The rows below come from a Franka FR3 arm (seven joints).
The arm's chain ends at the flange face. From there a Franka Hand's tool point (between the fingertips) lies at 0.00 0.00 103.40 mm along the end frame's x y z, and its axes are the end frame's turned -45 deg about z.
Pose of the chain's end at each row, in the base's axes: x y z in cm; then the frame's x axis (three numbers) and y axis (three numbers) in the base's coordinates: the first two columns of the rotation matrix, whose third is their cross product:
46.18, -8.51, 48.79, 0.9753, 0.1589, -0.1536, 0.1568, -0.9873, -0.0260
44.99, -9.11, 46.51, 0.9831, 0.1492, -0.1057, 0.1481, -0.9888, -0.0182
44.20, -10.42, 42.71, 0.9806, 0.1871, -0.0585, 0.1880, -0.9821, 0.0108
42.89, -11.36, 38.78, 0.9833, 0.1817, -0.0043, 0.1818, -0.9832, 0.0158
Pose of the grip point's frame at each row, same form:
44.57, -8.50, 38.58, 0.5788, 0.8105, -0.0902, 0.8005, -0.5858, -0.1270
43.88, -9.09, 36.23, 0.5904, 0.8047, -0.0619, 0.7999, -0.5937, -0.0876
43.63, -10.64, 32.39, 0.5605, 0.8267, -0.0490, 0.8263, -0.5621, -0.0337
42.88, -11.53, 28.44, 0.5667, 0.8237, -0.0142, 0.8239, -0.5667, 0.0081

